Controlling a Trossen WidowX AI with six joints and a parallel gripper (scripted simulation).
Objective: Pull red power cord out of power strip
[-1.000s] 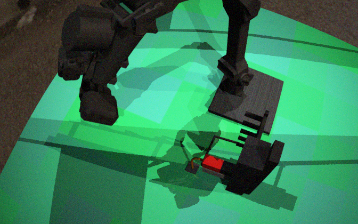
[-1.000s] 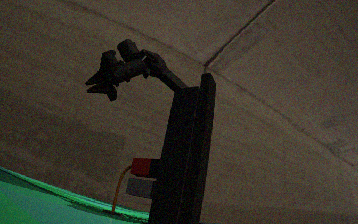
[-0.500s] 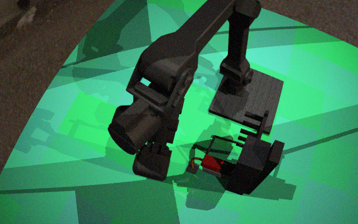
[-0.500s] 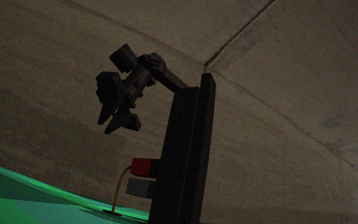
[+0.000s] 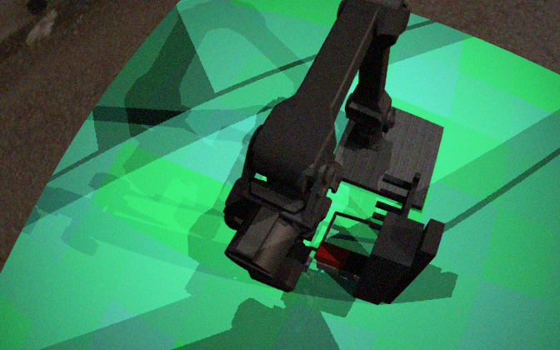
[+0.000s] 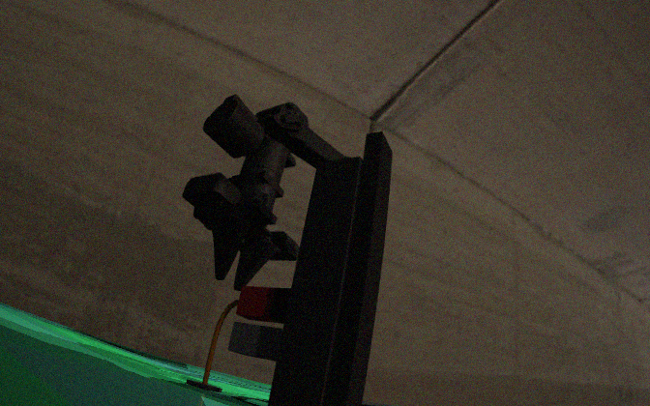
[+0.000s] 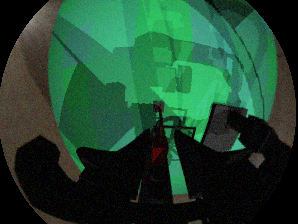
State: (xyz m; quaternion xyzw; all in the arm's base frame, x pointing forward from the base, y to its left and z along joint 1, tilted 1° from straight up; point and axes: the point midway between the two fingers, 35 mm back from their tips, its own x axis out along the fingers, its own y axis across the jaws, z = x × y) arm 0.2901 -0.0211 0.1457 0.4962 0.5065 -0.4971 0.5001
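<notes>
My gripper tip is now 7 cm to the right of the red plug, 1 cm past it and 1 cm above it. Round my gripper tip: black power strip (14 cm to the left, 1 cm above).
</notes>
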